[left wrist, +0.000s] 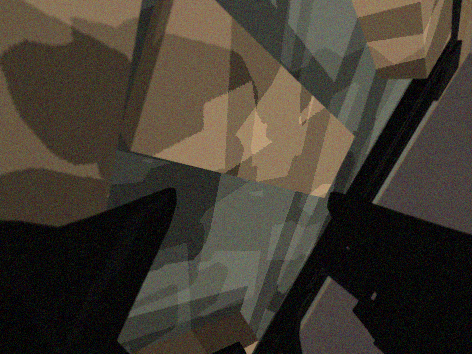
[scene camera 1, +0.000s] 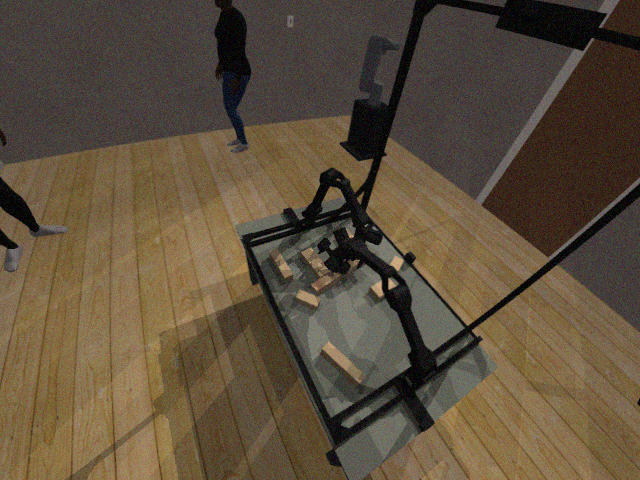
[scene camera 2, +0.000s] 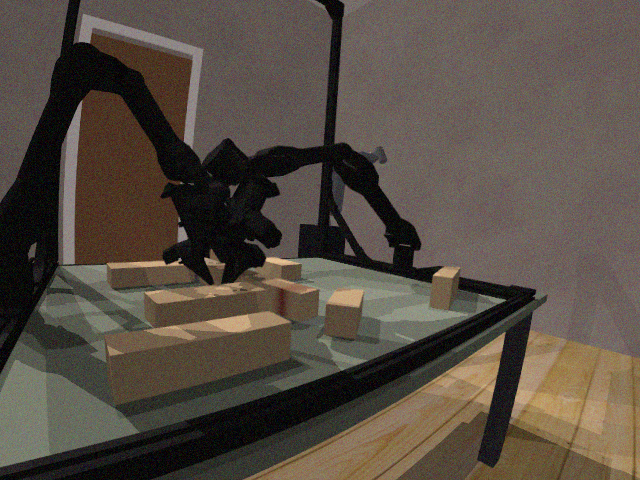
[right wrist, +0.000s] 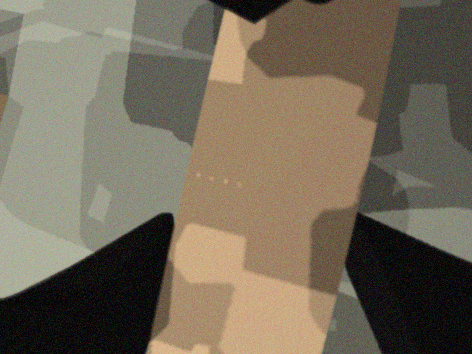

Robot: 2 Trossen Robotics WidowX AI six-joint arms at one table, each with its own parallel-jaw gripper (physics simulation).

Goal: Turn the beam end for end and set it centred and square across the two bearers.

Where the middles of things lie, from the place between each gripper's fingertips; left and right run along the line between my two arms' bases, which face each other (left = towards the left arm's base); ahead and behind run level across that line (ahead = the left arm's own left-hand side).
Labels:
I see the beam (scene camera 2: 298,302) 80 mm to the left of my left hand, 50 mm behind it and 20 mm below it.
I see the beam 7 cm ahead of my right hand, 1 cm to the left of it and 1 cm above it.

